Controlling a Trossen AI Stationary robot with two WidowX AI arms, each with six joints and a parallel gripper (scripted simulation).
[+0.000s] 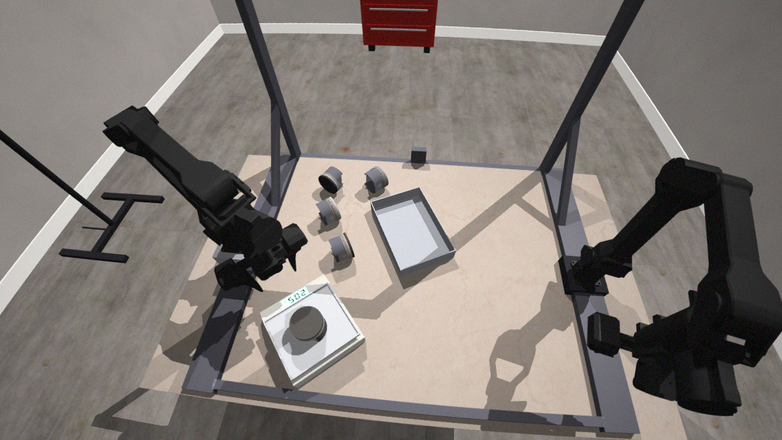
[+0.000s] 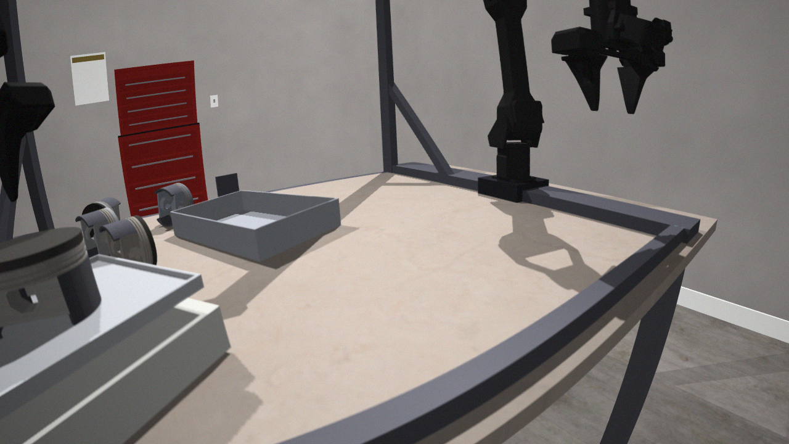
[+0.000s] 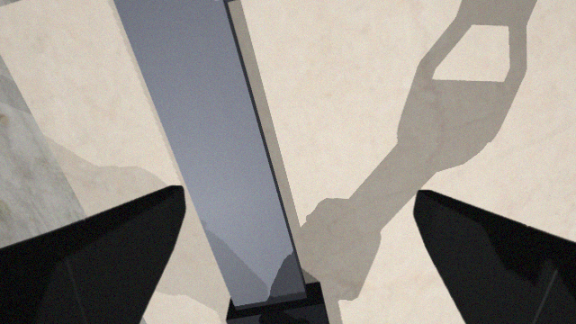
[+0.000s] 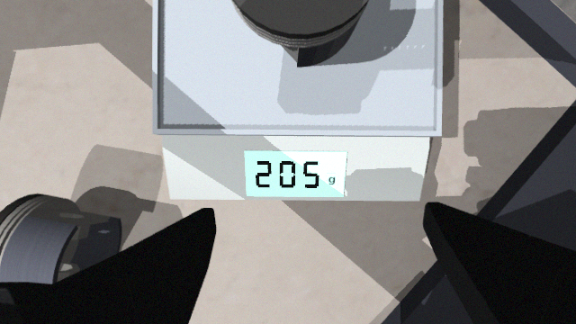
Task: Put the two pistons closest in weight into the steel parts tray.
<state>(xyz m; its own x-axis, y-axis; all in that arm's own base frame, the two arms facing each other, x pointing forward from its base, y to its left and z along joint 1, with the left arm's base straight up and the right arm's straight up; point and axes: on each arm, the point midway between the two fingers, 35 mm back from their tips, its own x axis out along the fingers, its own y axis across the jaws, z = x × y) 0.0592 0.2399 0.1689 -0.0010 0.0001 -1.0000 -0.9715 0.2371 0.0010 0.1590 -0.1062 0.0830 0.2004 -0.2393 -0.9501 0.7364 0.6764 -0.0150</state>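
Observation:
Right now the scale pan is 90 mm ahead of my right hand, 80 mm to the left of it and 110 mm below it. Round my right hand: scale (80 mm ahead, 80 mm to the left, 130 mm below); then steel parts tray (220 mm behind, 290 mm to the left, 150 mm below).

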